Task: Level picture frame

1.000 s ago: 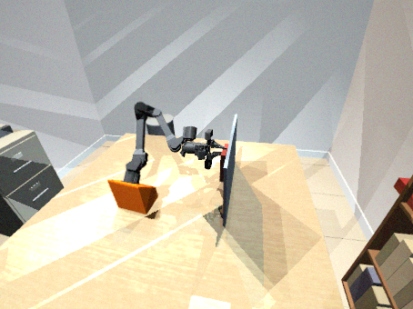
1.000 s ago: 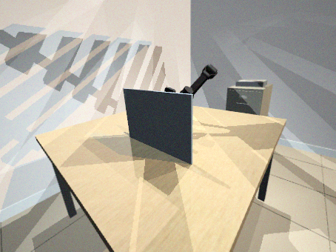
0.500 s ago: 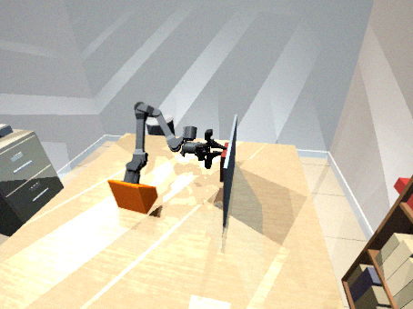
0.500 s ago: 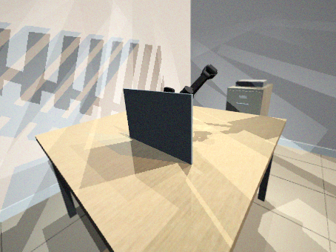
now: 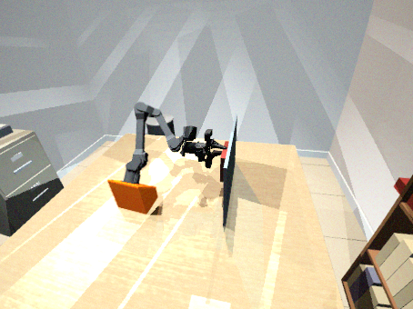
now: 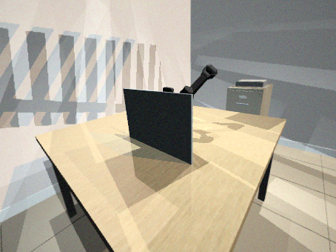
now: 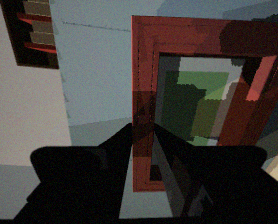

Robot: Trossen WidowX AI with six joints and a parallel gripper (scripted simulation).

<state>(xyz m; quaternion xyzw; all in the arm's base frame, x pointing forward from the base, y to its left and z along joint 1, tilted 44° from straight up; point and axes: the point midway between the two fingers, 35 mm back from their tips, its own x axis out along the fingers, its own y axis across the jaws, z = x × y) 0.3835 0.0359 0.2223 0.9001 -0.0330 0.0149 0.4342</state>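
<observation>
Right now the red picture frame is 50 mm below my gripper tip and 10 mm to the right of it. Round my gripper tip: pale blue wall panel: 60 mm below, 20 mm ahead, 10 mm to the right.
</observation>
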